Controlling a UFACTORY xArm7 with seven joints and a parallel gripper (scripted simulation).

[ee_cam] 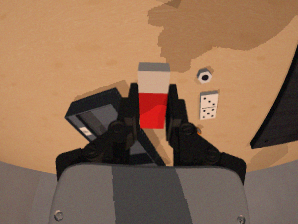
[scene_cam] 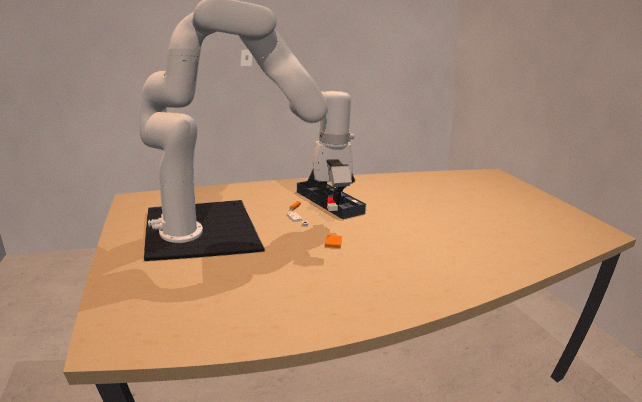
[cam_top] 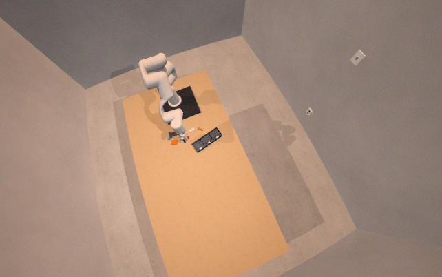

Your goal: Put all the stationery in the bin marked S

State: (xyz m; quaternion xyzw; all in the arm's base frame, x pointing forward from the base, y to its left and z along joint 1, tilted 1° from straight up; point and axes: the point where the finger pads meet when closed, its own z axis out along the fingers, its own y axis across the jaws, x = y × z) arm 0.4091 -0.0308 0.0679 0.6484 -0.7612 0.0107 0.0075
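The dark bin tray lies 70 mm ahead of my hand, 160 mm to the left of it and 60 mm below it. Round my hand: white flat piece: 70 mm behind, 70 mm to the left, 70 mm below; then eraser: 10 mm to the right, 20 mm below; then grey nut: 60 mm behind, 20 mm to the left, 70 mm below.
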